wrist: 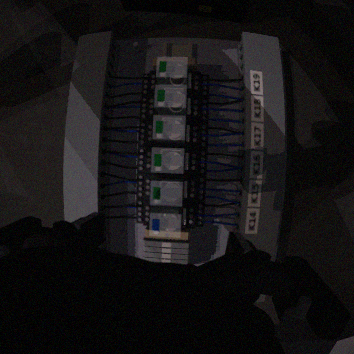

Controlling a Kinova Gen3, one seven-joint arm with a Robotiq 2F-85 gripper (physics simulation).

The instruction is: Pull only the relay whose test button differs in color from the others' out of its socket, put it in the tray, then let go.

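Frame: origin at the arm's base, x ahead, y left, z up, level; centimetres.
Seen in the pictures: gripper, fingertip midpoint: (163, 237).
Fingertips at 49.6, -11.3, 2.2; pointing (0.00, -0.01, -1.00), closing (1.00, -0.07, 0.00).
Observation:
Pixels of each thing's top centre, then the offset from my fingertips to it, as dx, dy, dz. "pt": a spot on its surface instead.
- relay with a blue test button, top centre: (164, 225) -0.4, -0.4, -4.2
- nearest green-button relay at its top centre: (165, 193) -0.4, +2.4, -4.2
- left grey duct at its top centre: (79, 161) -9.7, +4.6, -6.9
- right grey duct at its top centre: (264, 169) +8.9, +4.8, -6.9
- K19 at a spot on its surface: (256, 82) pt +7.9, +13.5, -6.8
The relay with a blue test button (167, 224) sits in its socket at the near end of the row, level with the K14 label. Several relays with green test buttons, such as the nearest green-button relay (168, 193) and the farthest one (173, 68), sit in the row beyond it. My gripper (163, 237) is open and empty, a dark shape across the bottom, with one finger to the left and one to the right of the near end of the row. Its height over the blue-button relay is hard to judge. The tray cannot be made out.
A left grey duct (82, 145) and a right grey duct (270, 125) flank the row, with black and blue wires running to the sockets. Labels K14 (252, 220) to K19 (256, 82) are on the right duct. Ribbed terminal blocks (166, 252) lie below the row. The view is dark.

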